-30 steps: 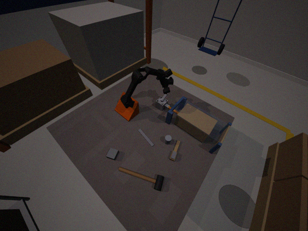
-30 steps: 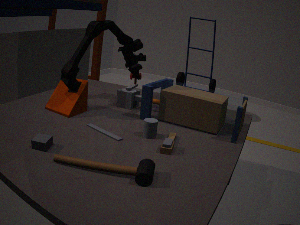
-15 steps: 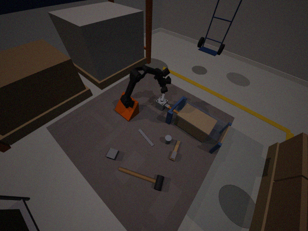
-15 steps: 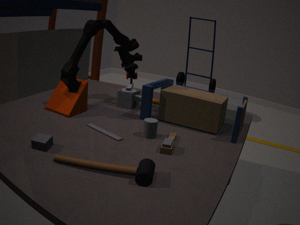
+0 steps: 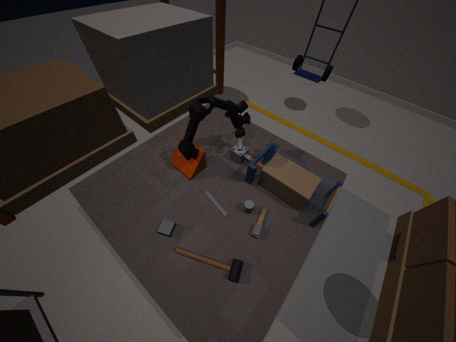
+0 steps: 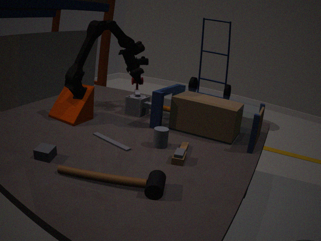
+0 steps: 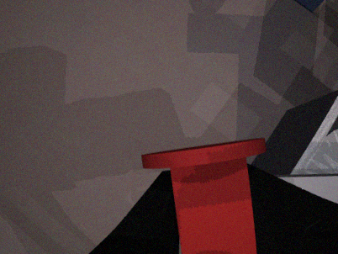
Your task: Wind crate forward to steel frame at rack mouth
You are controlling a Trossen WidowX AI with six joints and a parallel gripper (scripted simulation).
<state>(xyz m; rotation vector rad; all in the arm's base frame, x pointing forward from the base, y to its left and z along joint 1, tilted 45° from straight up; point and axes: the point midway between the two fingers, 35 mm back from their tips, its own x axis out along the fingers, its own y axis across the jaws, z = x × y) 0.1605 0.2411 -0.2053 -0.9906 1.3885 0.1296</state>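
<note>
My gripper tip is now 100 mm to the left of the grey winch, 100 mm above it and 20 mm short of it. The rest, counted from my gripper tip: flat grey bar: 480 mm to the right, 130 mm below, 110 mm ahead; then red knob: 10 mm to the right, 10 mm behind; then small wooden tool: 450 mm to the right, 390 mm ahead, 120 mm below.
</note>
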